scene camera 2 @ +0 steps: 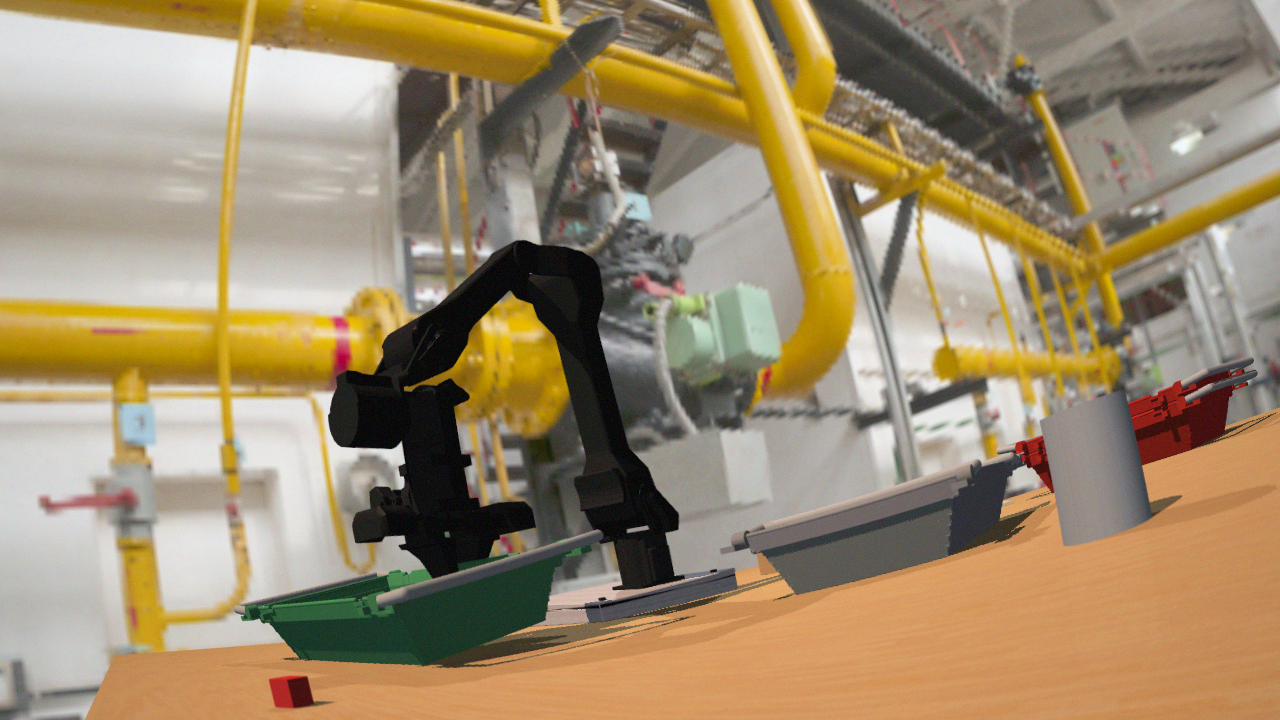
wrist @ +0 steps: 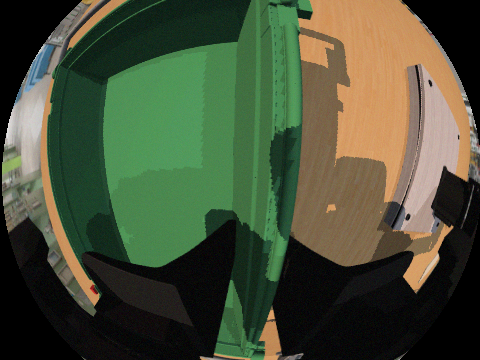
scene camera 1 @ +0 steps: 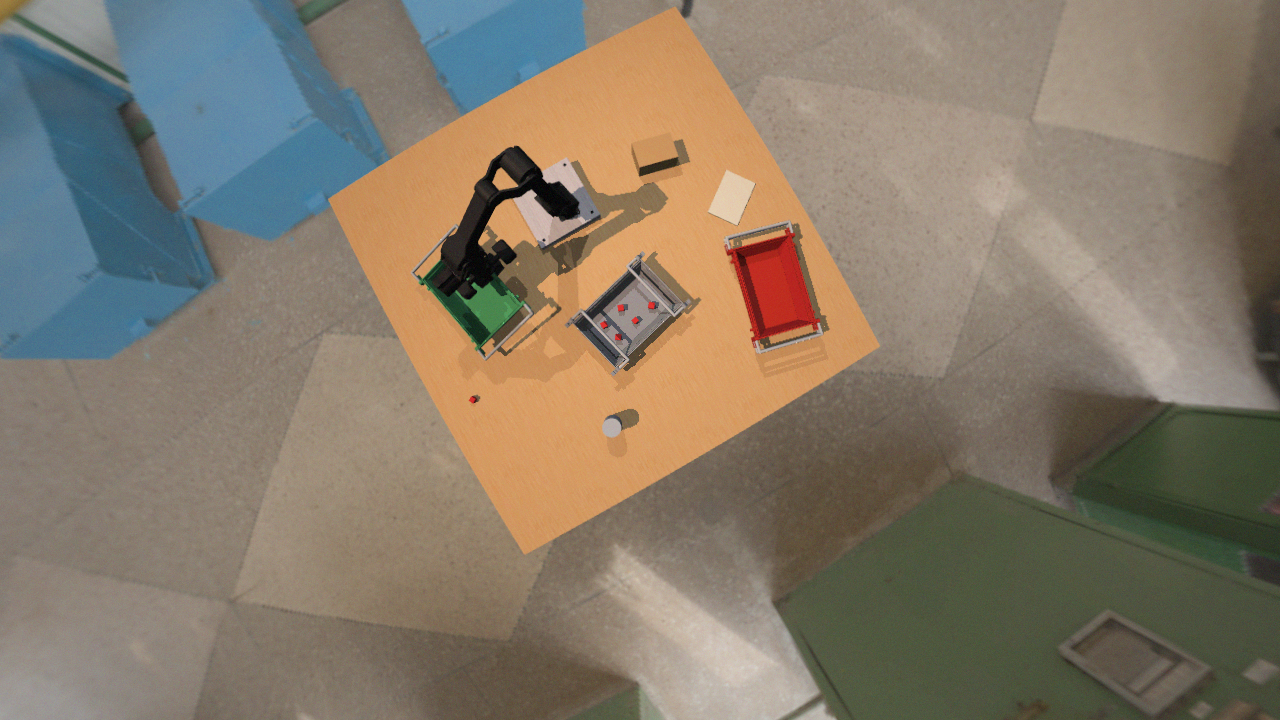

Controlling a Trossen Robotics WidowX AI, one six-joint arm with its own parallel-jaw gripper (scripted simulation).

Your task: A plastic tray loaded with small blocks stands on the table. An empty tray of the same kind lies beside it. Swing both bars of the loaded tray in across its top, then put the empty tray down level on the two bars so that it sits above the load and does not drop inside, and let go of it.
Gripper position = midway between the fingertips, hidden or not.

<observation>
In view: my gripper [scene camera 1: 495, 275], a green tray [scene camera 2: 385, 617], a cardboard box [scene camera 1: 650, 155], a grey cylinder [scene camera 2: 1098, 480] and a beige card [scene camera 1: 729, 202].
The green tray shows as well in the wrist view [wrist: 163, 127] and in scene camera 1 [scene camera 1: 492, 307]. My gripper is seen too in the wrist view [wrist: 248, 227]. The wrist view misses the grey cylinder: it is out of frame.
</observation>
